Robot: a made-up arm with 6 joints. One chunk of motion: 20 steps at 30 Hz.
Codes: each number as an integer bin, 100 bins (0 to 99) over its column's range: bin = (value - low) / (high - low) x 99, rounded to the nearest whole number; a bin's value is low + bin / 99 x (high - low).
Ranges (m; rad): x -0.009..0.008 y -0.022..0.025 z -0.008..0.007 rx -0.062..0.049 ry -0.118..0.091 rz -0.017..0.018
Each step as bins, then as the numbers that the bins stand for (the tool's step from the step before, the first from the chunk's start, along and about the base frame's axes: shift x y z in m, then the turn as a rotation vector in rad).
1 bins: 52 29 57 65 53 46
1 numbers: -0.00007 -0.00823 0.00064 0.01088 -0.00611 -0.00074
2 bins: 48 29 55 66 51 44
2 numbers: -0.00076 -0.00823 0.00033 0.01200 -0.01033 -0.00144
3 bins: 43 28 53 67 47 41
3 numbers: -0.00162 -0.00871 0.00003 0.01312 -0.01878 -0.00251
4 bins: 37 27 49 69 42 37
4 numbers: -0.00265 -0.00918 -0.00058 0.01536 -0.02933 -0.00392
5 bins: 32 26 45 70 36 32
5 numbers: -0.00351 -0.00966 -0.00118 0.01648 -0.04200 -0.00569
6 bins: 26 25 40 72 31 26
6 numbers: -0.00454 -0.01013 -0.00194 0.01873 -0.05256 -0.00781
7 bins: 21 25 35 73 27 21
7 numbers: -0.00539 -0.01013 -0.00270 0.01985 -0.06100 -0.00958
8 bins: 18 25 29 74 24 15
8 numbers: -0.00591 -0.01013 -0.00361 0.02097 -0.06733 -0.01170
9 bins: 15 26 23 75 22 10
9 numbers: -0.00642 -0.00966 -0.00452 0.02209 -0.07156 -0.01346
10 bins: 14 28 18 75 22 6
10 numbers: -0.00660 -0.00871 -0.00527 0.02209 -0.07156 -0.01488
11 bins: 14 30 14 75 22 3
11 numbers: -0.00660 -0.00776 -0.00588 0.02209 -0.07156 -0.01594
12 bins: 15 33 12 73 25 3
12 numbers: -0.00642 -0.00633 -0.00618 0.01985 -0.06522 -0.01594
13 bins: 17 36 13 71 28 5
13 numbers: -0.00608 -0.00491 -0.00603 0.01761 -0.05889 -0.01523
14 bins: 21 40 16 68 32 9
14 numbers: -0.00539 -0.00301 -0.00558 0.01424 -0.05044 -0.01382
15 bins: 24 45 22 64 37 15
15 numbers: -0.00488 -0.00064 -0.00467 0.00976 -0.03989 -0.01170
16 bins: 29 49 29 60 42 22
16 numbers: -0.00402 0.00126 -0.00361 0.00527 -0.02933 -0.00922
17 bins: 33 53 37 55 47 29
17 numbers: -0.00333 0.00316 -0.00239 -0.00033 -0.01878 -0.00675
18 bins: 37 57 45 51 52 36
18 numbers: -0.00265 0.00506 -0.00118 -0.00482 -0.00822 -0.00427
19 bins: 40 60 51 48 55 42
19 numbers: -0.00213 0.00648 -0.00027 -0.00818 -0.00189 -0.00215
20 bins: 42 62 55 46 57 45
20 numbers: -0.00179 0.00743 0.00033 -0.01042 0.00233 -0.00109
